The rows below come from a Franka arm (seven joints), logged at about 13 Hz.
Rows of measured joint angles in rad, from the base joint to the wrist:
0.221 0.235 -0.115 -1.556 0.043 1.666 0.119
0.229 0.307 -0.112 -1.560 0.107 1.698 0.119
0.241 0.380 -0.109 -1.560 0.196 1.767 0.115
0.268 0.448 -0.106 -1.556 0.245 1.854 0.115
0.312 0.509 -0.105 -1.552 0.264 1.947 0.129
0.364 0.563 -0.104 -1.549 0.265 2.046 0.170
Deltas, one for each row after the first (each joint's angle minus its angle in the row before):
0.008 0.072 0.003 -0.004 0.064 0.032 0.000
0.012 0.073 0.003 0.000 0.089 0.069 -0.004
0.027 0.068 0.003 0.004 0.049 0.087 0.000
0.044 0.061 0.001 0.004 0.019 0.093 0.014
0.052 0.054 0.001 0.003 0.001 0.099 0.041

